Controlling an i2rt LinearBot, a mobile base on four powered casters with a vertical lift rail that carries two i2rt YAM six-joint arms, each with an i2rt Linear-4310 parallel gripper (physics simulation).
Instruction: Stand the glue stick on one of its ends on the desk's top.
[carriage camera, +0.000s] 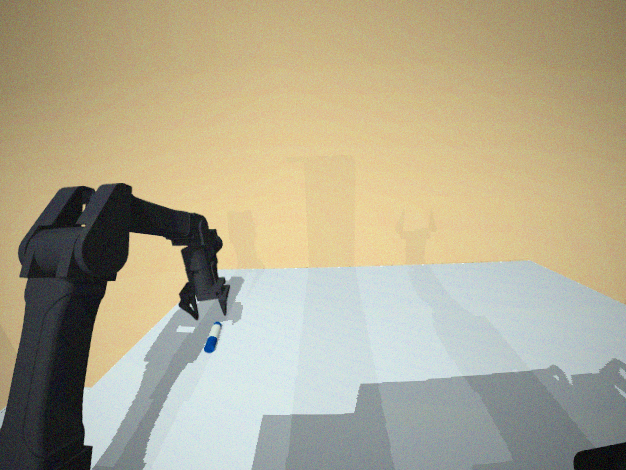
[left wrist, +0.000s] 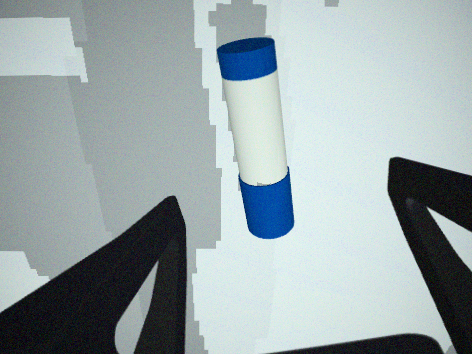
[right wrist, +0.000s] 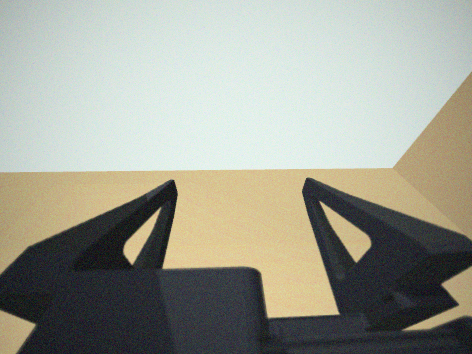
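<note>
The glue stick (carriage camera: 212, 337) (left wrist: 257, 130) has a white body and blue ends. It lies on its side on the left part of the pale desk top (carriage camera: 333, 344). In the left wrist view its long axis runs nearly up and down the picture, with the longer blue end nearer the fingers. My left gripper (carriage camera: 211, 317) (left wrist: 282, 192) is open and empty, pointing down above the desk; the glue stick lies below it, apart from the fingers. My right gripper (right wrist: 240, 185) is open and empty, and the glue stick does not show in its view.
Shadows of the arms and the robot's body fall across the desk top. The desk's far edge runs in front of a tan wall (carriage camera: 323, 101). A dark part shows at the lower right corner of the carriage view.
</note>
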